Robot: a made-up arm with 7 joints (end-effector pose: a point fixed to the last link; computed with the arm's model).
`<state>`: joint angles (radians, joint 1 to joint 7).
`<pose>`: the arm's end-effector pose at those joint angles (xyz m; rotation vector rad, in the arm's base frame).
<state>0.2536 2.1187 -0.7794 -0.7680 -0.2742 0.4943 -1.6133</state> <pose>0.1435 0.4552 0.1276 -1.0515 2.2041 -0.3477</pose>
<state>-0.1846 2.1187 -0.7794 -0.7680 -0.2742 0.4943 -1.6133</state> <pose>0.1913 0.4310 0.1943 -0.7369 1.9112 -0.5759</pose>
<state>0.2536 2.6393 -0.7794 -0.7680 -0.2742 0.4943 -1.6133</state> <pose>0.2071 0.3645 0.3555 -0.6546 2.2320 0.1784</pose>
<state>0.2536 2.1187 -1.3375 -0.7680 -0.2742 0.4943 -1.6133</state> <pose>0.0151 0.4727 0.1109 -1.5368 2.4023 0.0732</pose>
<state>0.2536 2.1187 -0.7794 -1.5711 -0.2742 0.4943 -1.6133</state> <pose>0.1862 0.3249 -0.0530 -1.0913 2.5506 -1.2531</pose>
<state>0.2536 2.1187 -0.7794 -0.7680 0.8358 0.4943 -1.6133</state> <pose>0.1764 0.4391 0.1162 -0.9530 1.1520 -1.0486</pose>
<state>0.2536 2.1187 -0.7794 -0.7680 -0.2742 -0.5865 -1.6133</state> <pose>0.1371 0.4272 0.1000 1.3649 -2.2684 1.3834</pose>
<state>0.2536 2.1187 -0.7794 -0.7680 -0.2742 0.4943 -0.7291</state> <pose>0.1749 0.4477 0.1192 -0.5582 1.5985 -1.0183</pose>
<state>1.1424 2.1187 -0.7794 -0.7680 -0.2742 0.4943 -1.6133</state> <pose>-0.0173 0.4732 0.0783 1.6757 -2.5896 -0.2822</pose>
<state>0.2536 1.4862 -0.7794 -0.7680 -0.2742 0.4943 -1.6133</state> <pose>0.0779 0.3920 -0.1649 -1.4896 1.9933 -1.0111</pose>
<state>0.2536 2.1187 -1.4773 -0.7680 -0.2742 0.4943 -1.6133</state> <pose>-0.0175 0.4712 0.1166 -1.6598 2.4334 0.1935</pose>
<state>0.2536 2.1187 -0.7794 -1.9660 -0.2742 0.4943 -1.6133</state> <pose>0.1729 0.2220 -0.1000 0.9323 -2.3233 1.5596</pose>
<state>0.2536 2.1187 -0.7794 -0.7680 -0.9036 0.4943 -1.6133</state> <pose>0.1368 0.4615 0.1481 -0.9950 2.7142 0.2162</pose>
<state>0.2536 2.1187 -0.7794 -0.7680 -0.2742 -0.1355 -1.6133</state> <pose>0.1417 0.4421 0.1076 -1.3295 2.4343 -0.9941</pose>
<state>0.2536 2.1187 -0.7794 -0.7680 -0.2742 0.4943 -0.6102</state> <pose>0.1791 0.4459 0.1203 -0.4905 1.5051 -1.0904</pose>
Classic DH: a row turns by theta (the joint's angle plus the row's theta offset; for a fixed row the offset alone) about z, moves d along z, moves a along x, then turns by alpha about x. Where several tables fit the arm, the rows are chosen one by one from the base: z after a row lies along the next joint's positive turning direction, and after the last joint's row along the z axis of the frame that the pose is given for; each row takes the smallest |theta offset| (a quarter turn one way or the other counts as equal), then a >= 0, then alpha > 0; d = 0 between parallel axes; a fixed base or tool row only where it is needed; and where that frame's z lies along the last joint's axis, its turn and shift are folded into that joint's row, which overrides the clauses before.
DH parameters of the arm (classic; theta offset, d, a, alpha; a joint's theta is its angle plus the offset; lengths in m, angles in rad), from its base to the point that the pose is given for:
base (fixed): 0 0.1137 0.008 -1.2217
joint 1: -1.5708 -0.0468 0.0088 -1.5708
joint 2: 1.2217 0.013 0.025 1.5708
joint 3: 1.5708 -0.226 0.049 -1.5708
joint 4: 0 0.015 -0.029 1.5708
joint 5: 0 -0.251 0.015 -1.5708
joint 6: 0 -0.001 -0.003 1.5708
joint 7: 0.5338 -0.0321 0.0382 -1.5624
tool (fixed): -1.3378 0.0076 0 0

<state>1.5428 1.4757 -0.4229 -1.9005 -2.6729 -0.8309 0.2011</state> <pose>-0.2295 0.1511 -0.1404 1.7277 -0.9612 0.5489</pose>
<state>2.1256 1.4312 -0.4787 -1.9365 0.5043 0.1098 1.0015</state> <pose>-0.3232 0.0976 -0.0417 -0.5307 -0.7354 0.3164</pose>
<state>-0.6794 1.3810 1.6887 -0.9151 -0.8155 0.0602 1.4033</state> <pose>-0.0397 0.4108 0.2204 -1.7596 1.7666 0.2603</pose>
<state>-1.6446 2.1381 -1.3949 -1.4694 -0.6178 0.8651 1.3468</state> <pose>0.2321 0.2298 0.3433 1.5548 -1.2122 -2.0070</pose>
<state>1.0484 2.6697 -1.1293 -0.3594 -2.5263 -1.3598 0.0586</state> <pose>0.2257 0.3098 0.3428 -1.3253 0.9048 1.9322</pose>
